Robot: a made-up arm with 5 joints.
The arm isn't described. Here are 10 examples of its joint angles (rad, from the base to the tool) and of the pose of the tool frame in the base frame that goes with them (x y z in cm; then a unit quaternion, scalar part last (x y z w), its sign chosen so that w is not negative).
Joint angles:
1: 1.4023 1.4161 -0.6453 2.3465 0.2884
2: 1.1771 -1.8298 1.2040 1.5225 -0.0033
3: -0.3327 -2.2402 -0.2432 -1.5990 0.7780
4: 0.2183 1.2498 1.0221 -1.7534 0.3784
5: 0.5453 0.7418 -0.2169 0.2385 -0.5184
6: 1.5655 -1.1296 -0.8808 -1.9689 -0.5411
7: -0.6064 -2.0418 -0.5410 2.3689 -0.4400
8: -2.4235 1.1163 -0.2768 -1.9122 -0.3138
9: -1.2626 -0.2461 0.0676 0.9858 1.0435
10: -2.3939 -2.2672 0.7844 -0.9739 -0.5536
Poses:
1: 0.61 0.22 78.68 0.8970 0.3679 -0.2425 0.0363
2: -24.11 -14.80 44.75 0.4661 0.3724 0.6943 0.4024
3: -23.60 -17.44 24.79 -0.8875 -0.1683 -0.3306 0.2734
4: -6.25 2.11 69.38 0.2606 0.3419 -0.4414 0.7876
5: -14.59 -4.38 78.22 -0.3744 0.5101 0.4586 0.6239
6: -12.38 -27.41 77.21 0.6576 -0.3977 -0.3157 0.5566
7: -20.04 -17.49 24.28 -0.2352 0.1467 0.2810 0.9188
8: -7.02 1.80 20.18 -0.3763 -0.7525 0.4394 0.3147
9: -30.40 -24.67 42.66 -0.1881 -0.2988 -0.4761 0.8054
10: 7.16 -12.66 63.81 -0.0651 -0.1931 -0.9711 0.1245
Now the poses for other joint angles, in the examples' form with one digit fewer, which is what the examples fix.
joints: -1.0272 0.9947 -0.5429 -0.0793 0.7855
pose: -38.7 -3.2 37.8 -0.317 -0.479 -0.354 0.738
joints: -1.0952 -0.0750 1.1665 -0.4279 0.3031
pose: -18.1 -21.6 59.2 0.170 0.362 0.137 0.906
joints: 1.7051 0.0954 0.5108 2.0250 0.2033
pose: 11.3 -19.4 54.0 0.445 -0.480 -0.754 0.054
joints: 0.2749 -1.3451 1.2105 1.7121 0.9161
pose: -10.8 -22.6 40.2 -0.229 0.319 0.488 0.780
